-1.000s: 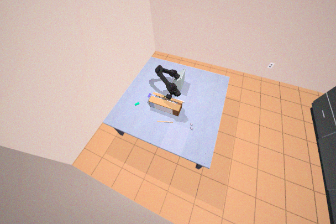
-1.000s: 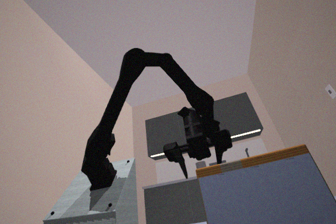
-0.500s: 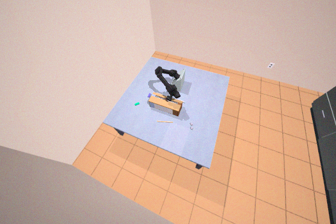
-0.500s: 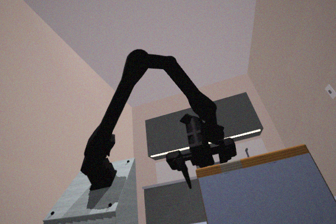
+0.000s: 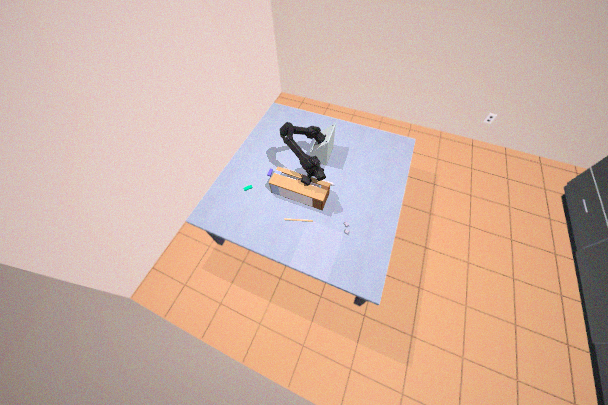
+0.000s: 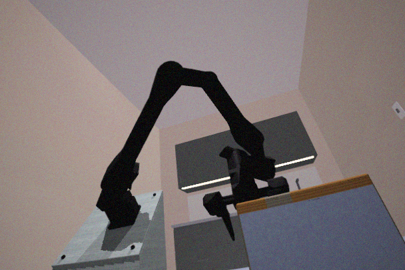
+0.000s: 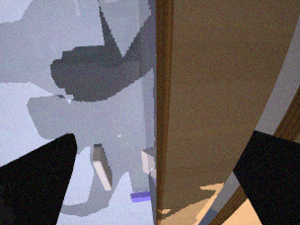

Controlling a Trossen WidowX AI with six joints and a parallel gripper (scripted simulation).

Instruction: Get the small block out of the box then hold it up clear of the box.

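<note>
My gripper tip is 40 mm above the clear-fronted box, 30 mm to the left of it and 30 mm short of it. The rest, counted from my gripper tip: brown block 40 mm to the right, 40 mm ahead, 10 mm below; then thin wooden stick 270 mm ahead, 100 mm below, 20 mm to the left; then purple block 300 mm to the right, 90 mm below, 30 mm behind.
</note>
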